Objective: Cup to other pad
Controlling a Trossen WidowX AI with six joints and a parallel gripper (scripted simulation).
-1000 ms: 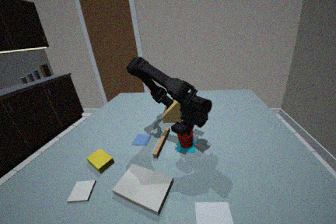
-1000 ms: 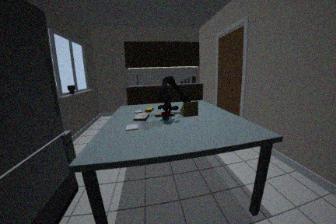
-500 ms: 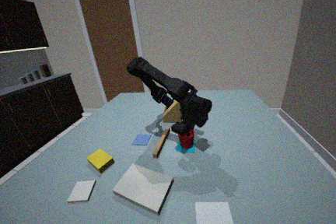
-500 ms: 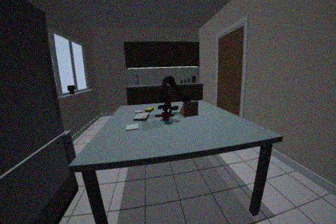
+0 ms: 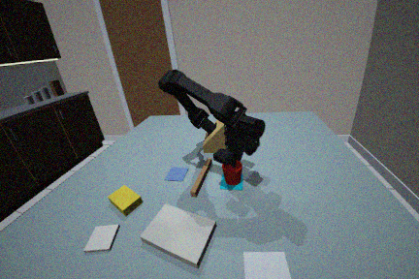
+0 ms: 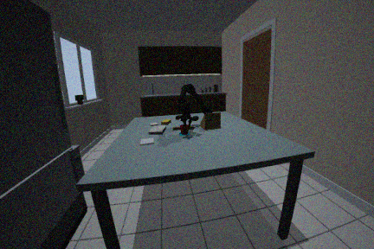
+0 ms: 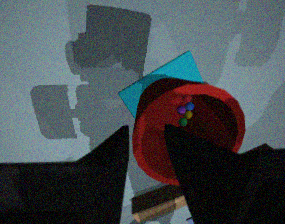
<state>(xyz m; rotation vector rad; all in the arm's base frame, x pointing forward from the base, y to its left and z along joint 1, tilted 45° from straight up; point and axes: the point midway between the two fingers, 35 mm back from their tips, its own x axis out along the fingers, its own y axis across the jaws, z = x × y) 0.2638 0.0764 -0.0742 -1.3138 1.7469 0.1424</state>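
Right now my gripper tip is 2 cm to the left of the red cup, 2 cm short of it and 2 cm above it. The rest, counted from my gripper tip: cyan pad (6 cm below, 3 cm ahead, 2 cm to the right); wooden stick (14 cm to the right, 5 cm below); blue pad (25 cm to the right, 6 cm below, 2 cm behind).
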